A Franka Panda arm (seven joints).
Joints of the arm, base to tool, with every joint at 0 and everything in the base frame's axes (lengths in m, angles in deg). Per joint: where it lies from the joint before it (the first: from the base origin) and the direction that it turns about. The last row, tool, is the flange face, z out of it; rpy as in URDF.
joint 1: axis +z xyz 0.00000 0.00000 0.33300
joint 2: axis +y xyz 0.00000 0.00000 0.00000
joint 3: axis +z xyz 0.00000 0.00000 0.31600
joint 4: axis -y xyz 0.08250 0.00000 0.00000
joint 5: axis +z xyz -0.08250 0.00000 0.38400
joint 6: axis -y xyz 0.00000 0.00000 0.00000
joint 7: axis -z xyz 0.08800 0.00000 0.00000
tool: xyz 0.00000 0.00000 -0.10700 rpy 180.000 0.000 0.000
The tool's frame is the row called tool.
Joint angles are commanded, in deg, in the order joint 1, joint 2, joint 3, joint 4, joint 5, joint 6, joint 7. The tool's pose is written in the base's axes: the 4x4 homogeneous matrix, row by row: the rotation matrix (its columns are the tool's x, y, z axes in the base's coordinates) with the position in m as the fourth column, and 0 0 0 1 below. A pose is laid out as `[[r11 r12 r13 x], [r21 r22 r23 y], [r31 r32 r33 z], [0 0 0 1]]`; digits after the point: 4 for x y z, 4 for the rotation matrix.
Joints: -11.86 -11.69 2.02 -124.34 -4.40 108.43 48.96
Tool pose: [[0.5405 -0.8370 -0.0853 0.4749], [-0.8413 -0.5365 -0.0662 -0.0874], [0.0097 0.1075 -0.9942 0.4744], [0 0 0 1]]
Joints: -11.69 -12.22 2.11 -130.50 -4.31 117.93 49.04
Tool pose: [[0.5504 -0.8347 -0.0174 0.4712], [-0.8334 -0.5480 -0.0723 -0.0831], [0.0508 0.0543 -0.9972 0.4426], [0 0 0 1]]
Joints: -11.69 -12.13 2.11 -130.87 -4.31 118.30 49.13
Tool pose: [[0.5495 -0.8353 -0.0189 0.4706], [-0.8340 -0.5470 -0.0717 -0.0830], [0.0496 0.0552 -0.9972 0.4394], [0 0 0 1]]
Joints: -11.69 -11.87 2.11 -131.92 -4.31 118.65 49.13
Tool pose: [[0.5505 -0.8341 -0.0353 0.4677], [-0.8340 -0.5475 -0.0686 -0.0825], [0.0379 0.0672 -0.9970 0.4293], [0 0 0 1]]
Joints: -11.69 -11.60 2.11 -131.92 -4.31 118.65 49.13
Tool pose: [[0.5506 -0.8338 -0.0399 0.4681], [-0.8340 -0.5476 -0.0676 -0.0826], [0.0345 0.0705 -0.9969 0.4271], [0 0 0 1]]
